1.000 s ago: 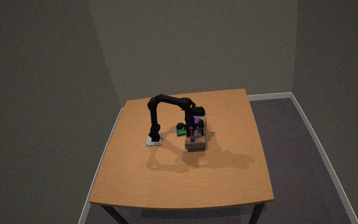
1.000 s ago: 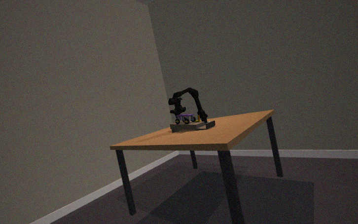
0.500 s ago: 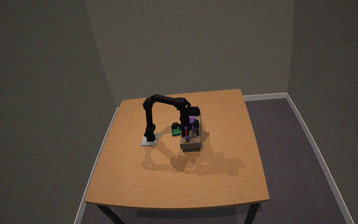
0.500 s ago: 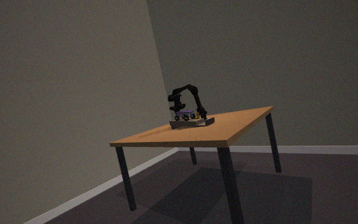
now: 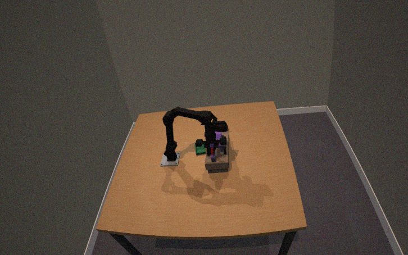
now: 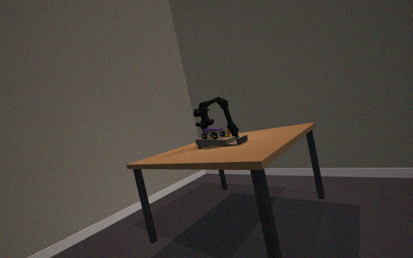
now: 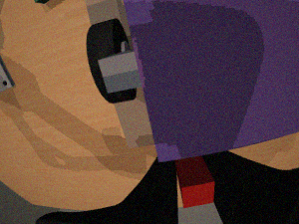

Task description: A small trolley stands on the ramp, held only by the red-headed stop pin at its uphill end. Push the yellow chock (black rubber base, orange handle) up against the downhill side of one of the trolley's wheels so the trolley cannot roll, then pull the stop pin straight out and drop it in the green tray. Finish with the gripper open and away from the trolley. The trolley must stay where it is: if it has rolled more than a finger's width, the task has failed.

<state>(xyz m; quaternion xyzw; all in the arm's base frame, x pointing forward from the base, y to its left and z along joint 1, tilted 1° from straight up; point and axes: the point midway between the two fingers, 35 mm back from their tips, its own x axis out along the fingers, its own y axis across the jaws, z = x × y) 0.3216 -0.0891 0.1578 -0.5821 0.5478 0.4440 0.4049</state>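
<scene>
My gripper tip is now right at the red-headed stop pin. Round my gripper tip: ramp (12 cm to the left, 9 cm below, 1 cm ahead); purple trolley (12 cm to the left, 2 cm below, 1 cm ahead); yellow chock (22 cm to the left, 5 cm below, 5 cm behind).
</scene>
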